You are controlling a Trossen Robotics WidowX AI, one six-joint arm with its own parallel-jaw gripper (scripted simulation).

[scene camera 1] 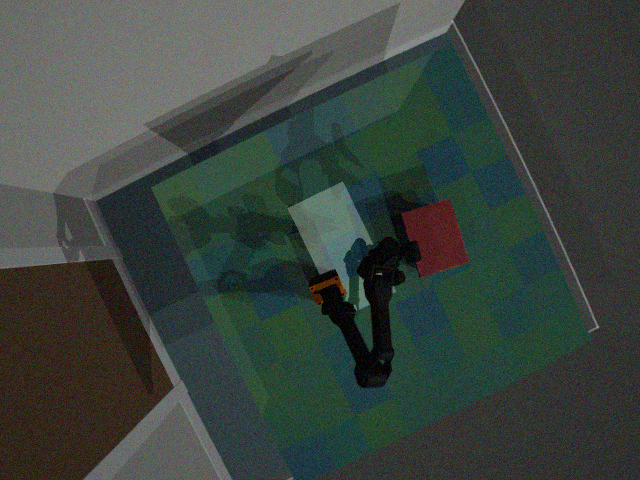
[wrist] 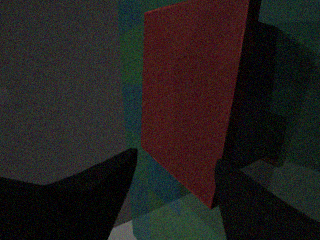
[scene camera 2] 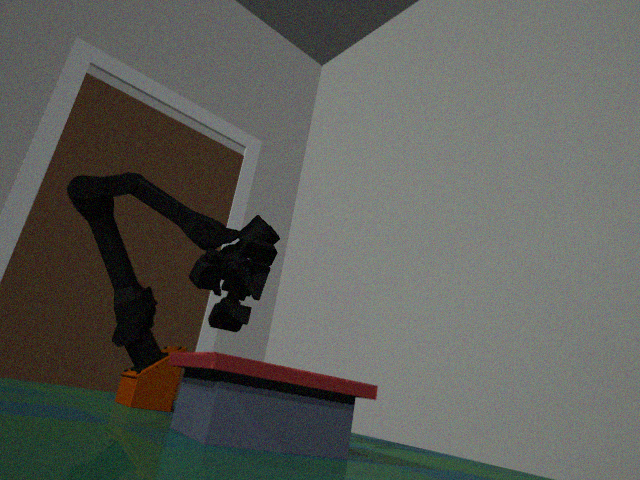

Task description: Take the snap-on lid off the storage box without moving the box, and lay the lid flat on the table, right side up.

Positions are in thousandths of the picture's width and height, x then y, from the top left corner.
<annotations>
A red lid shows in scene camera 1 (679, 474), in the wrist view (611, 281) and in scene camera 2 (337, 751).
</annotations>
